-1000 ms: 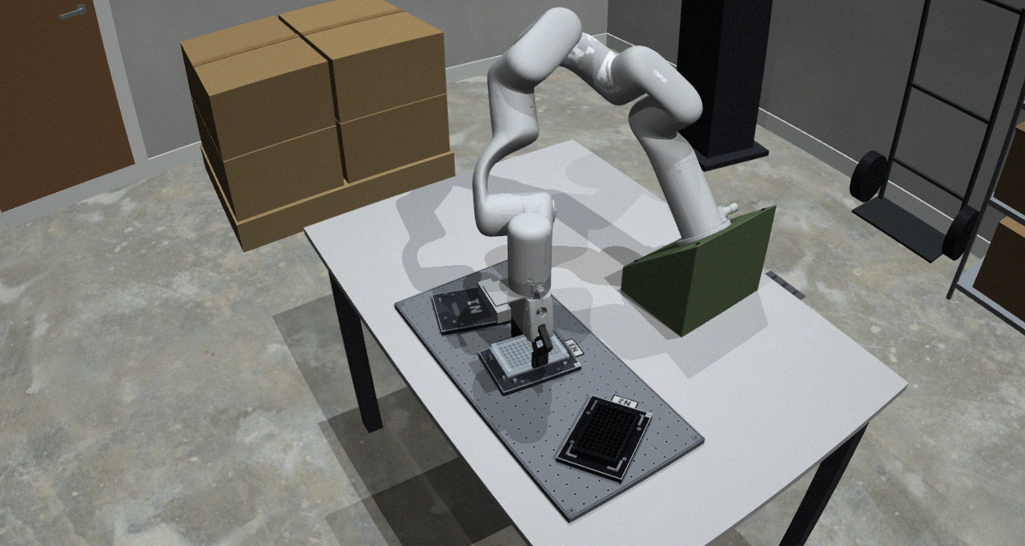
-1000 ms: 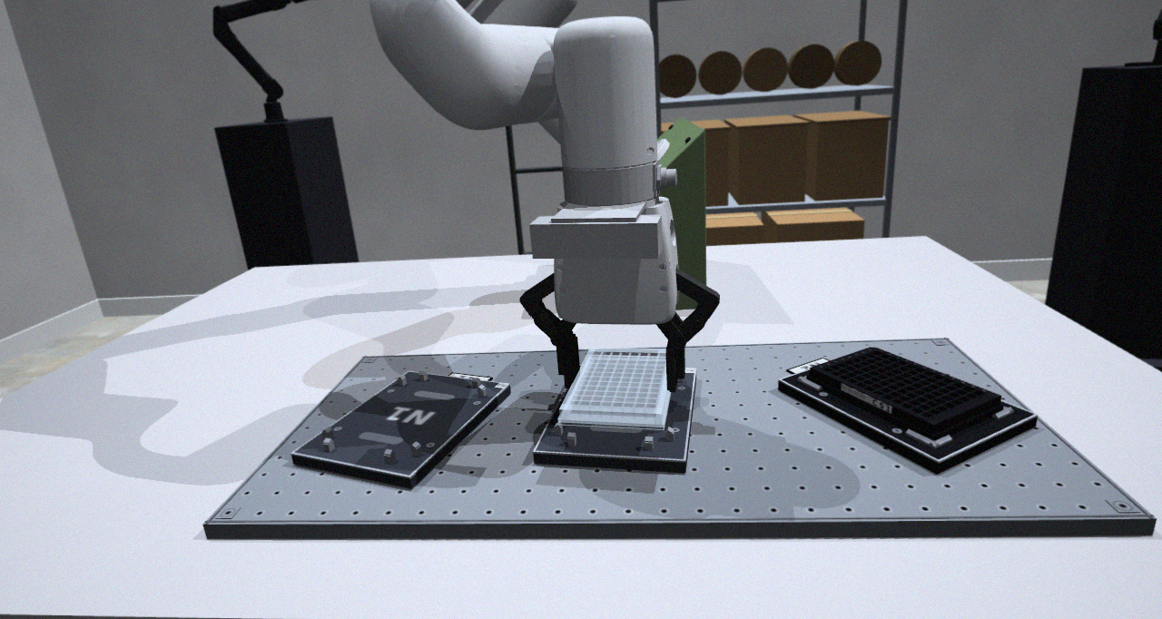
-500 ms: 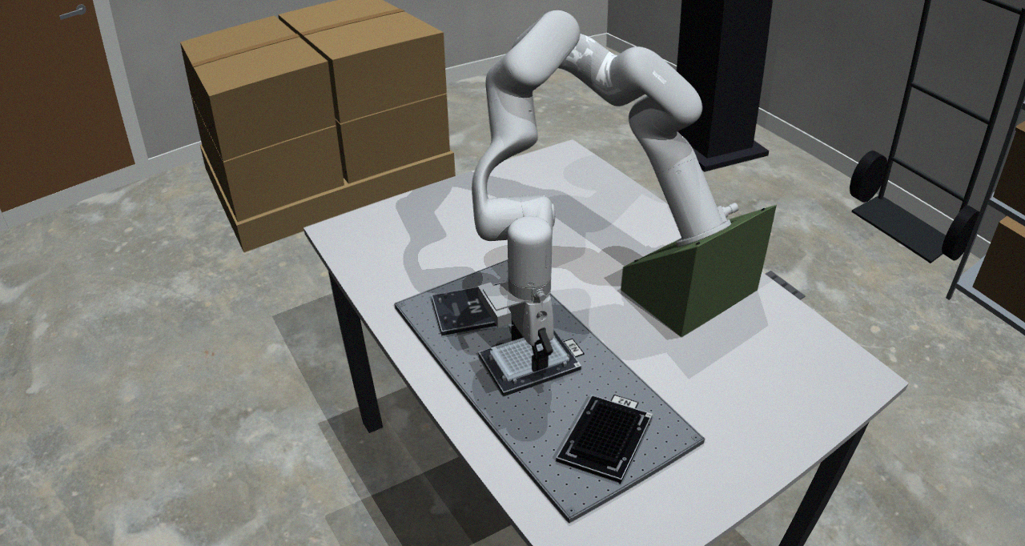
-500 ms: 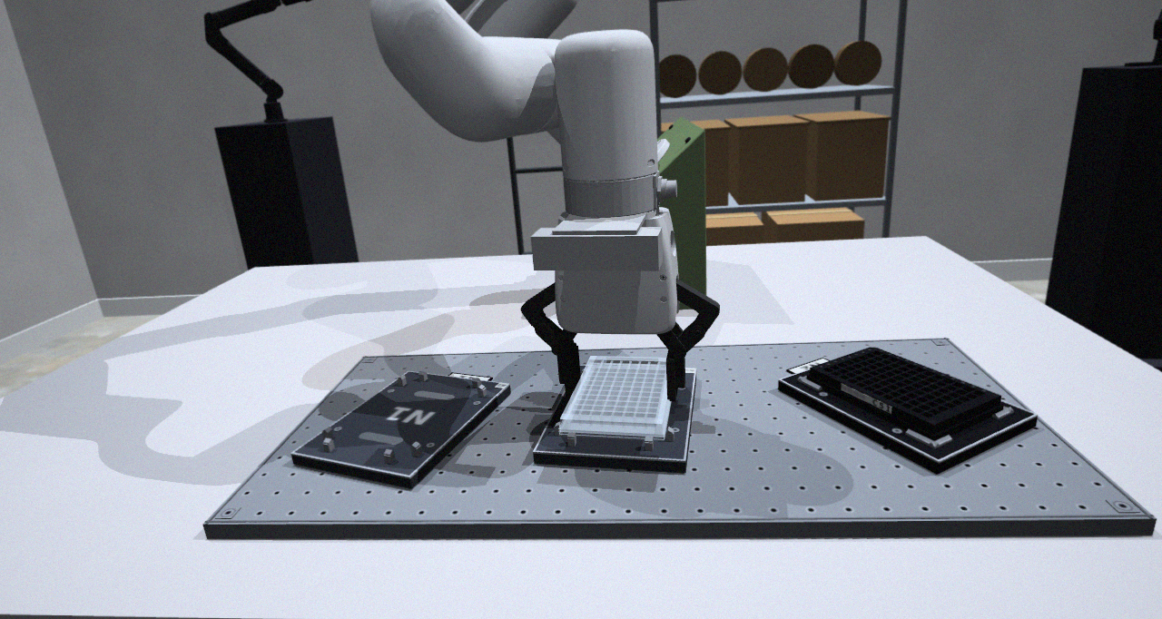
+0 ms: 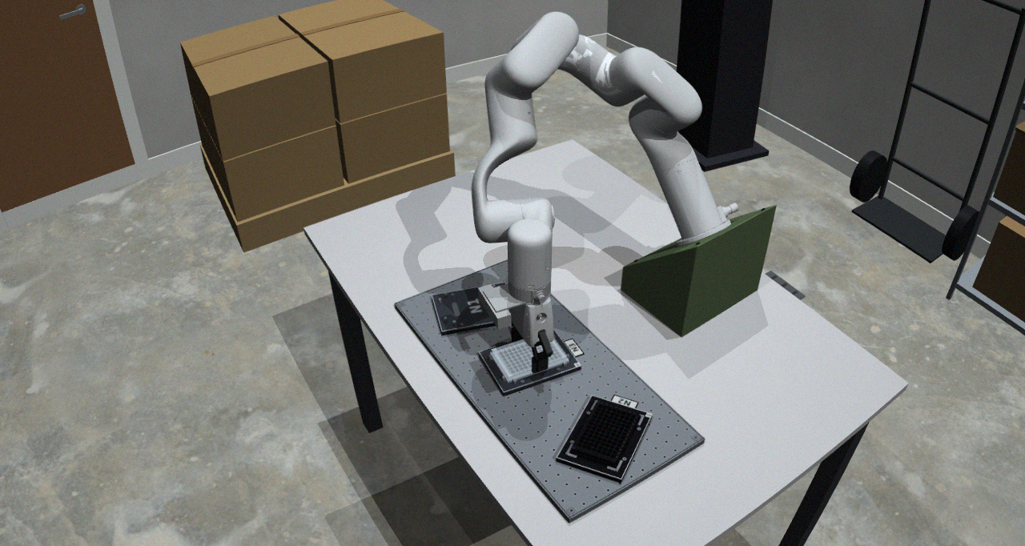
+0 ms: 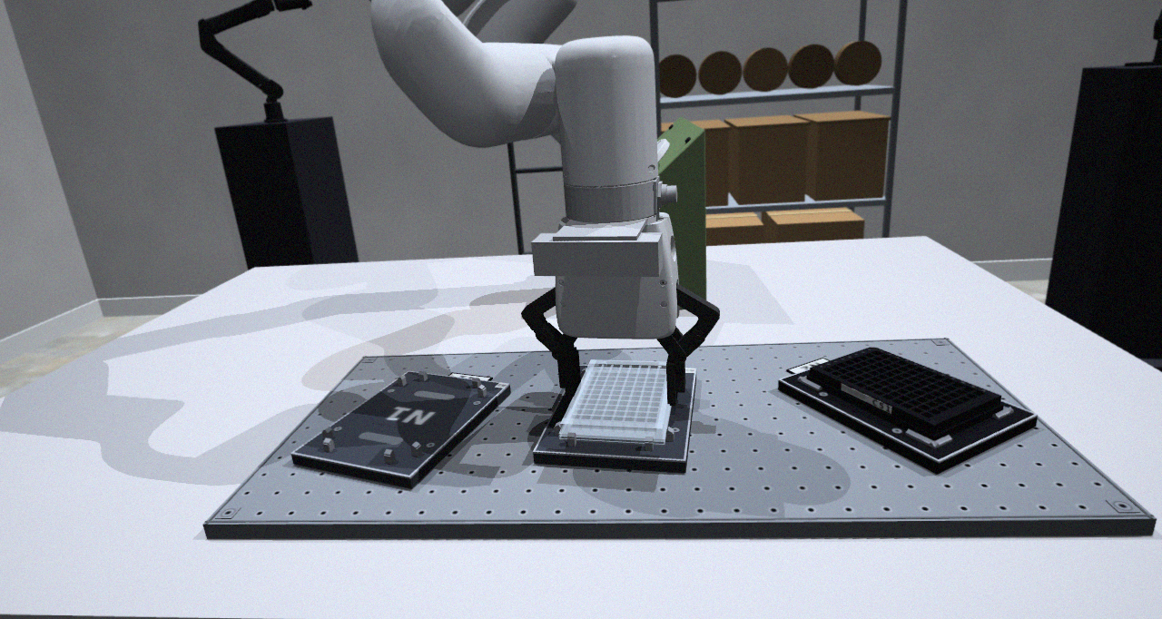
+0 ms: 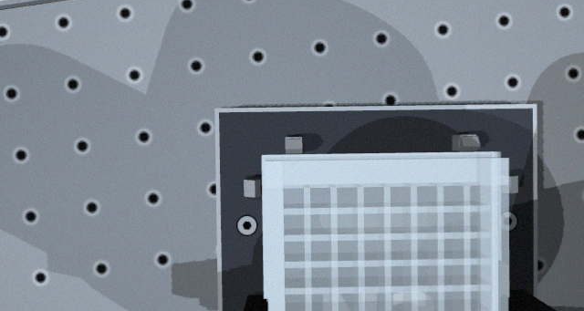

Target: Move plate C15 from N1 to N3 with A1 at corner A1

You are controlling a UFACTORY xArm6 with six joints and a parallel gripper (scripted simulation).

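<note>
Right now the clear plate C15 is 10 mm below my hand. Also, from my hand: black plate C51 (230 mm to the left, 40 mm behind, 10 mm below); nest N3 (30 mm below); nest N1 (190 mm to the right, 30 mm below, 30 mm ahead).
</note>
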